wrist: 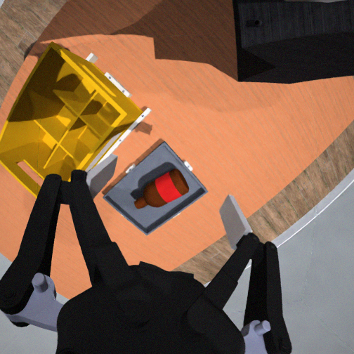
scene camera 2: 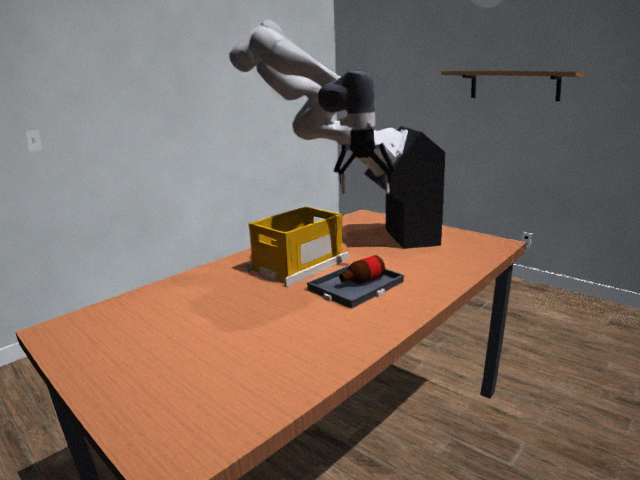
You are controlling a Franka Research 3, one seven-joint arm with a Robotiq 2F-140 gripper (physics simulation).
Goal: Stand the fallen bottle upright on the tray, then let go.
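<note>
A brown bottle [scene camera 2: 363,269] [wrist: 166,188] with a red label lies on its side in the grey tray [scene camera 2: 353,300] [wrist: 126,218]. In the wrist view its neck points to the lower left and its base to the upper right. In the scene view its neck points to the left, towards the crate side. My gripper [scene camera 2: 364,191] [wrist: 171,184] is open and empty. It hangs high above the tray, pointing down, with its fingers wide apart. In the wrist view the bottle shows between the two fingertips, well below them.
A yellow crate [scene camera 2: 268,255] [wrist: 26,179] with inner dividers stands beside the tray, with a white strip [scene camera 2: 316,269] along its near side. The black robot base [scene camera 2: 419,196] [wrist: 295,60] stands on the wooden table [scene camera 2: 217,356] [wrist: 200,85] behind the tray. A wall shelf [scene camera 2: 511,73] hangs at the right.
</note>
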